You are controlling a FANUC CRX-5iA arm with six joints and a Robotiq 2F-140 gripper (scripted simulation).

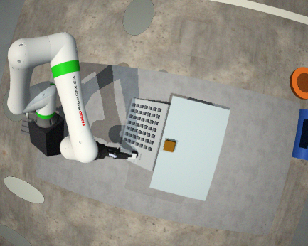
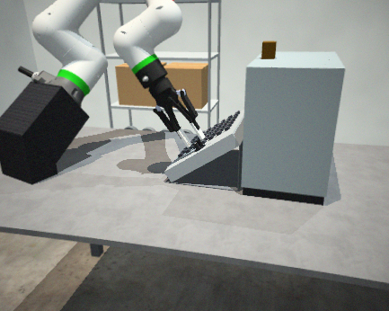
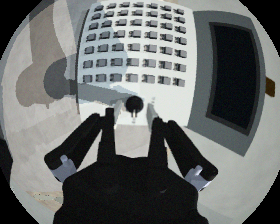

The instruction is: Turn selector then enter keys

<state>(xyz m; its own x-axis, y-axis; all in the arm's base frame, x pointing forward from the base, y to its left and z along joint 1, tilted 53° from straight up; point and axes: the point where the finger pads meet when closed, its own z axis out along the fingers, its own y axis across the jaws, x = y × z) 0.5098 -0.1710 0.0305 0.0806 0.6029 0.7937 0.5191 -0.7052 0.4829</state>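
Right now the black selector knob is 30 mm below my hand, 20 mm ahead of it and 10 mm to the right of it. From my hand the other things lie so: sloped keypad panel (110 mm to the left, 80 mm below, 60 mm ahead).
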